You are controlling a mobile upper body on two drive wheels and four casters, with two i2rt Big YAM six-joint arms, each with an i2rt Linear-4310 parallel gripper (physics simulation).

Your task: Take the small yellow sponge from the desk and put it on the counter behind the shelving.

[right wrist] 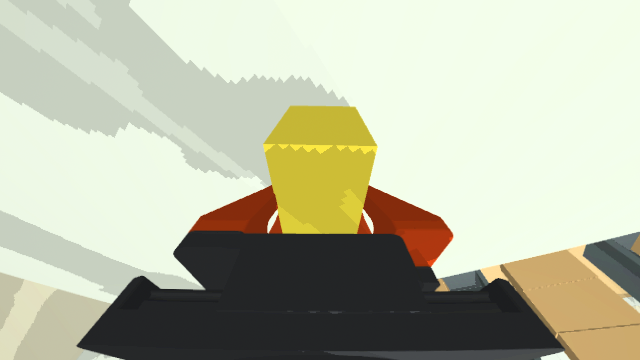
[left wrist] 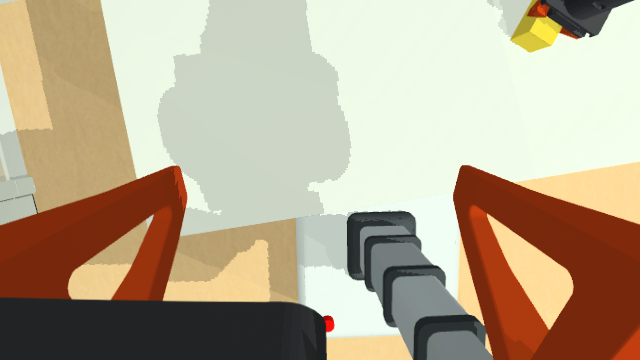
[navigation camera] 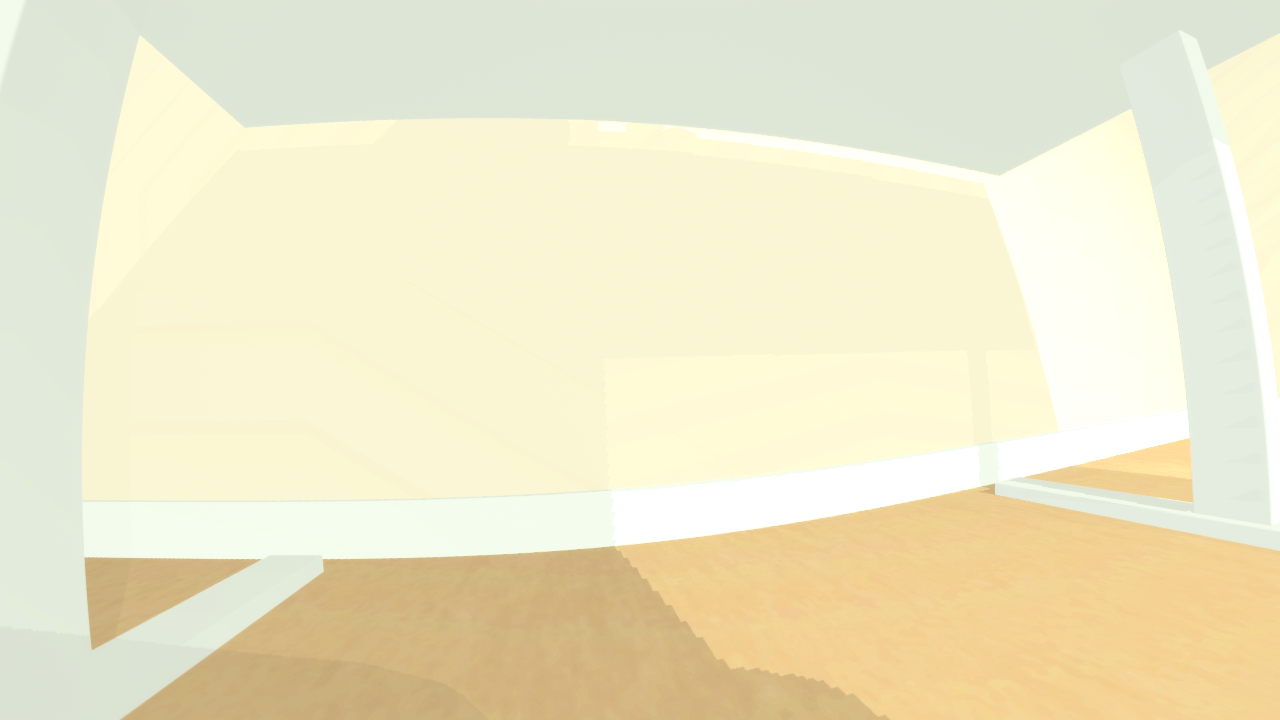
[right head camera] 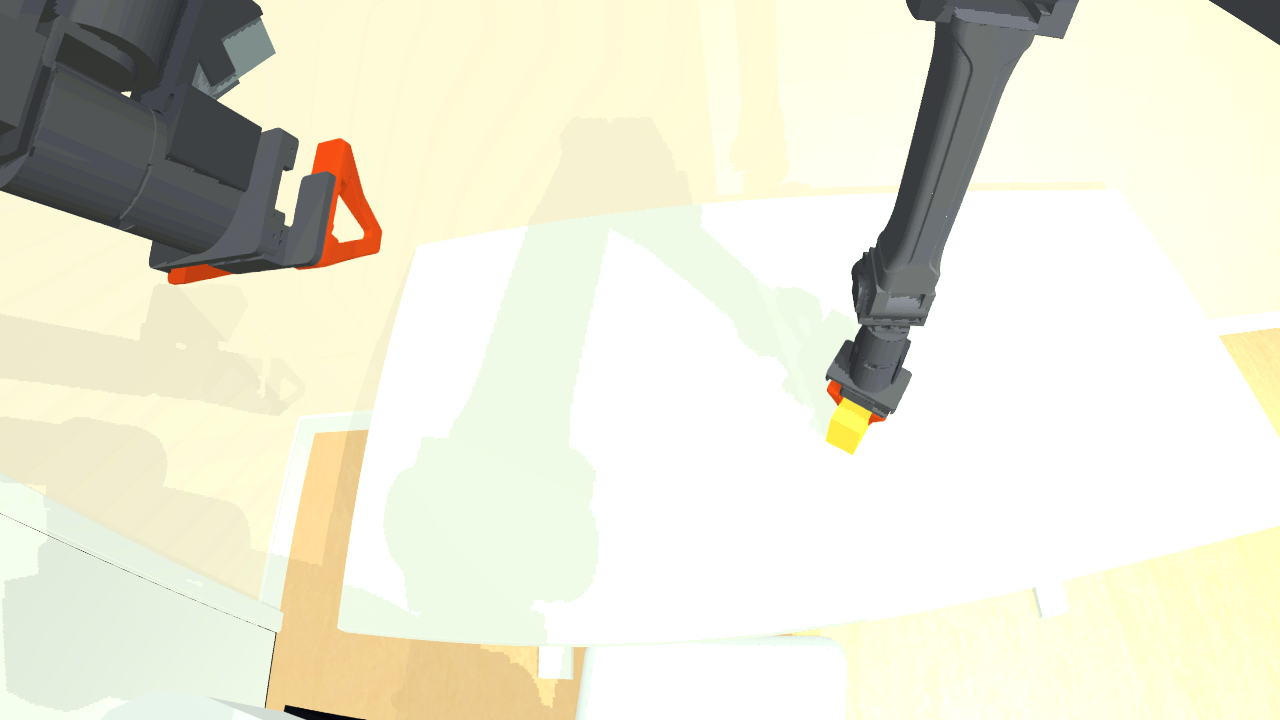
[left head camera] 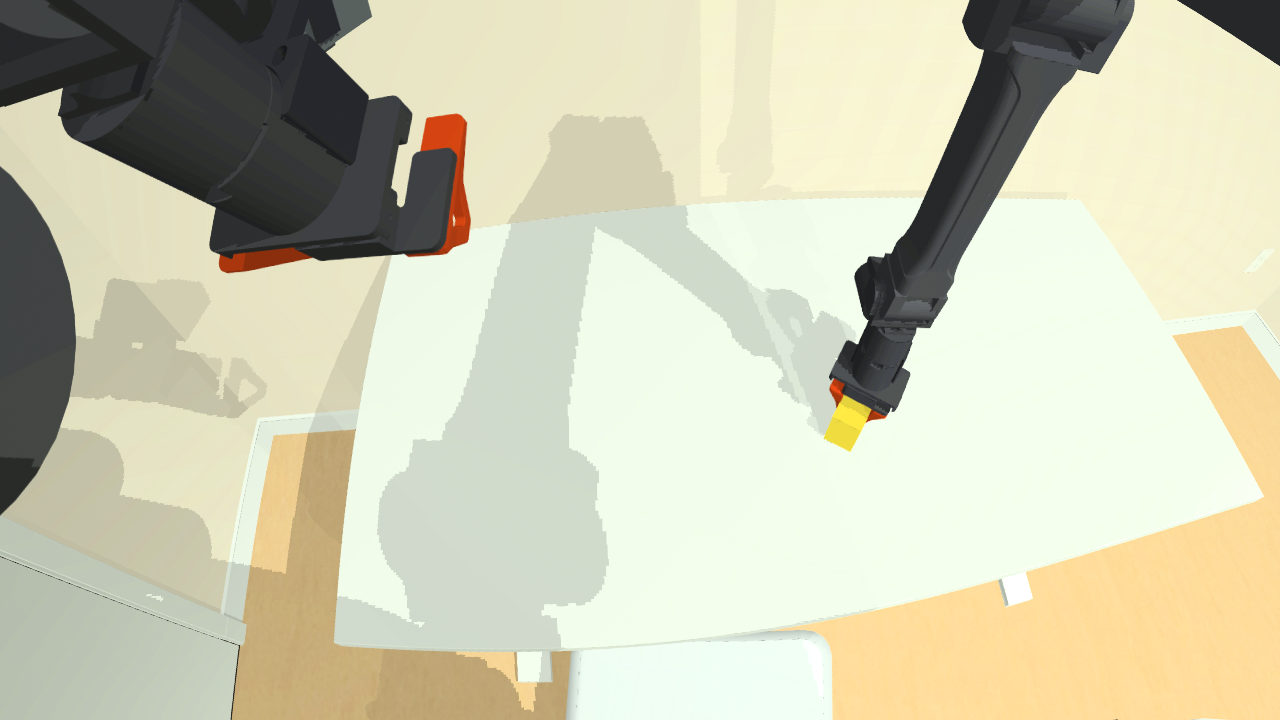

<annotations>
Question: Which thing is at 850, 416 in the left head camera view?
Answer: A small yellow sponge.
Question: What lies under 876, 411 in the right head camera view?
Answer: My right gripper.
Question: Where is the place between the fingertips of my right gripper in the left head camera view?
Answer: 852, 412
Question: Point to a white desk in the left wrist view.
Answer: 270, 117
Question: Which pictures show my left gripper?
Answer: The left wrist view, the right head camera view and the left head camera view only.
</annotations>
